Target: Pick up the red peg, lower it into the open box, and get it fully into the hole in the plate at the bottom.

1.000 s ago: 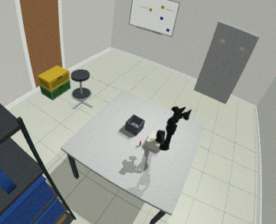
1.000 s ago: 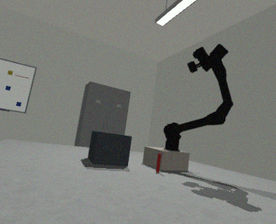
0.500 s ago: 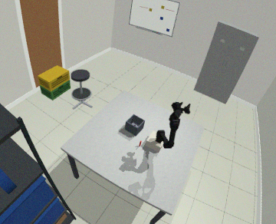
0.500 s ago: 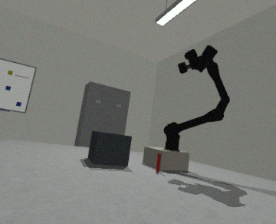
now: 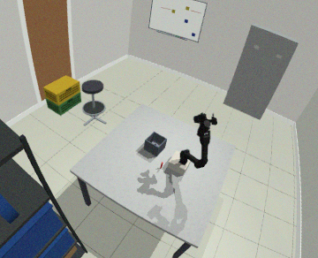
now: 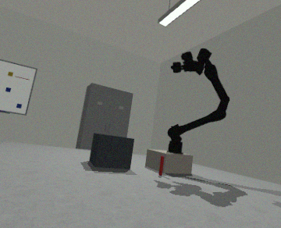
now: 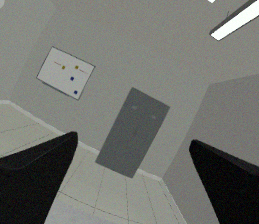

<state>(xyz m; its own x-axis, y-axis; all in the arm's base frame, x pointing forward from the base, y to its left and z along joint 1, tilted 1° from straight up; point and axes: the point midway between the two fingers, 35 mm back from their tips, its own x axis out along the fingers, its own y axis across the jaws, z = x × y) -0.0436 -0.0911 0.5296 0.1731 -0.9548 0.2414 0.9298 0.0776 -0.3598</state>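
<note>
My gripper tip is 59 cm above the red peg, 25 cm to the right of it and 18 cm short of it. Also, from my gripper tip: grey plate (59 cm below, 37 cm ahead, 8 cm to the left).
</note>
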